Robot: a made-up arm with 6 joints.
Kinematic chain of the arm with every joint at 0, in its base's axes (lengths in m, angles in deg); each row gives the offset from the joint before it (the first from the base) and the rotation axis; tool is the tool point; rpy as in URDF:
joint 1: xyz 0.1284 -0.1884 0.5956 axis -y
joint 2: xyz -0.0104 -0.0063 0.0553 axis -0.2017 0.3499 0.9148
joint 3: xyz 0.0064 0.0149 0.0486 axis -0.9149 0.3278 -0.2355
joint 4: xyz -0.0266 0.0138 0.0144 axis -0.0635 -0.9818 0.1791
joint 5: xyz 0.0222 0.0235 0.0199 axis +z
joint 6: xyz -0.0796 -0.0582 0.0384 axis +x
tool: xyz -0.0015 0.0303 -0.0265 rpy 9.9 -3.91 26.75
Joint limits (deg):
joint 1: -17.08..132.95
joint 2: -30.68..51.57
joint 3: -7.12..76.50
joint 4: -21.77..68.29
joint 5: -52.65..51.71
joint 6: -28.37..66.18
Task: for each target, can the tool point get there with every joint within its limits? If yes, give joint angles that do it. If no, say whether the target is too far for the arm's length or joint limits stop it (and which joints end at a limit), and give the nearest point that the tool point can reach.
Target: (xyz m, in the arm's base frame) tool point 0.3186 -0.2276 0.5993
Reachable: no: joint limits stop it (at a limit: joint 1, joint 2, joint 3, joint 4, joint 5, joint 6) | nearest point 0.1943 -0.2111 0.7093 | short by 0.167 m
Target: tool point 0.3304 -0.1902 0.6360
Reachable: no: joint limits stop it (at a limit: joint 1, joint 2, joint 3, joint 4, joint 5, joint 6) | nearest point 0.2249 -0.0808 0.6479 | short by 0.152 m
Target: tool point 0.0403 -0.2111 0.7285
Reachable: yes | joints 13.72 38.82 31.62 57.49 27.63 12.44
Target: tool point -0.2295 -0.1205 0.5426
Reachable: no: too far | nearest point -0.1004 -0.1400 0.5617 | short by 0.132 m
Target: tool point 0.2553 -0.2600 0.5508
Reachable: no: joint limits stop it (at a limit: joint 1, joint 3, joint 4, joint 5) | nearest point 0.1551 -0.2065 0.4771 | short by 0.135 m
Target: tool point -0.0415 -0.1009 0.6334
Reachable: yes | joints 43.94 5.51 13.99 15.35 -36.84 33.49
